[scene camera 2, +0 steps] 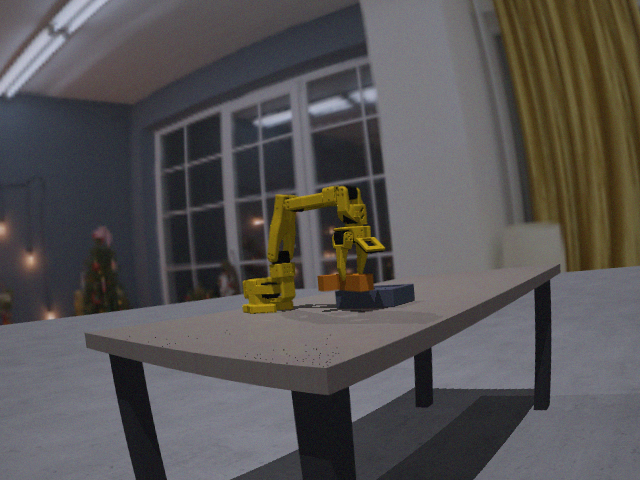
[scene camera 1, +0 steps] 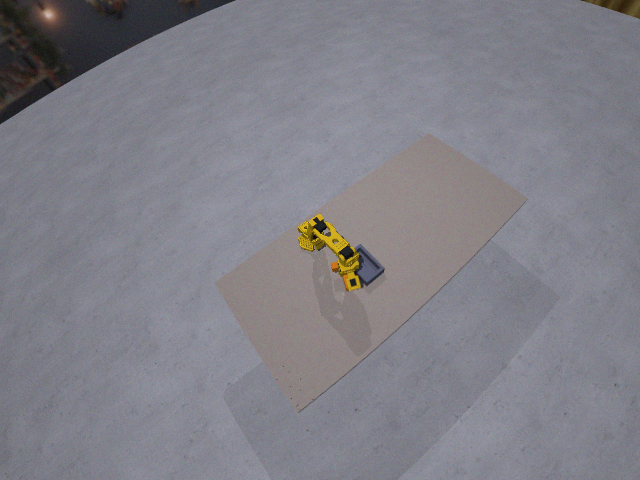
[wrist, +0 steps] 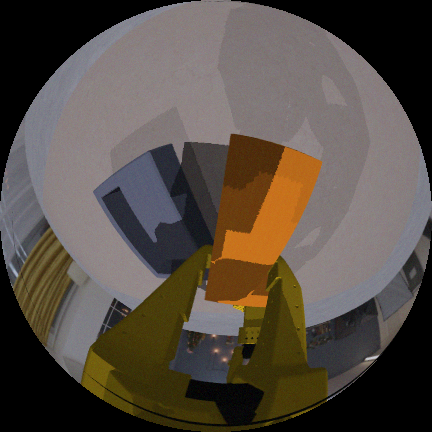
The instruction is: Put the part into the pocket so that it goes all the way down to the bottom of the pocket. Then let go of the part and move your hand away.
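Seen in the pictures: hand, its tool point: [wrist: 212, 254]; arm's base, origin of its link: [scene camera 2: 275, 310] [scene camera 1: 314, 243].
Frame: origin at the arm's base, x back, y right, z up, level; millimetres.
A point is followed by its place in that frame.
The orange part [scene camera 1: 345, 282] @(x -238, y 31, z 71 mm) [scene camera 2: 360, 282] @(x -258, y 42, z 58 mm) [wrist: 260, 200] @(x -248, y 21, z 71 mm) is a long block in the wrist view. In scene camera 2 it shows as two orange pieces either side of a jaw. My gripper [scene camera 2: 351, 274] @(x -221, y -6, z 67 mm) [wrist: 243, 253] @(x -221, y -6, z 67 mm) is shut on it, the two jaws on its two sides. The part is held above the table, beside the blue-grey pocket block [scene camera 1: 375, 276] @(x -279, y -79, z 25 mm) [scene camera 2: 398, 295] @(x -280, y -56, z 20 mm) [wrist: 160, 195] @(x -248, y -41, z 36 mm), not over its opening. In scene camera 2 the part's underside appears near the height of the block's top. The jaws hide some of the part, and the arm hides some in scene camera 1.
The pocket block stands on the beige table [scene camera 1: 413, 206] @(x -143, y -439, z 0 mm) [scene camera 2: 206, 341] @(x -186, y 358, z 0 mm) [wrist: 165, 65] @(x -356, y -15, z 0 mm). In the wrist view it lies left of the part, its pocket partly in shadow. The yellow arm's base [scene camera 1: 310, 241] @(x -31, y 29, z 90 mm) [scene camera 2: 268, 297] @(x 7, y 11, z 31 mm) stands near one long table edge. The arm's shadow falls across the table.
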